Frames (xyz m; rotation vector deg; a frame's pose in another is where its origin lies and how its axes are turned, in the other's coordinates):
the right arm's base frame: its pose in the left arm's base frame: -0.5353 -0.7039 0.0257 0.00 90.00 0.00
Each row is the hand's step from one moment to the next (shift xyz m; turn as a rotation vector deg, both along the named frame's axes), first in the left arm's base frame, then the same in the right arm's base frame.
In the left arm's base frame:
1: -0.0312 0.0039 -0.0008 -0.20 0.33 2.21
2: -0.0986 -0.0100 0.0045 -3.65 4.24 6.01
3: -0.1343 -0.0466 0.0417 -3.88 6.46 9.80
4: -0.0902 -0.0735 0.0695 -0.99 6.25 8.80
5: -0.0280 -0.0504 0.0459 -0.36 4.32 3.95
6: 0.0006 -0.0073 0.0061 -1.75 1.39 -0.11
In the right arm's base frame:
1: 0.0008 0.0039 -0.0312 -2.21 0.33 -0.20
2: -0.0045 -0.0100 -0.0986 -6.01 4.24 -3.65
3: -0.0417 -0.0466 -0.1343 -9.80 6.46 -3.88
4: -0.0695 -0.0735 -0.0902 -8.80 6.25 -0.99
5: -0.0459 -0.0504 -0.0280 -3.95 4.32 -0.36
6: -0.0061 -0.0073 0.0006 0.11 1.39 -1.75

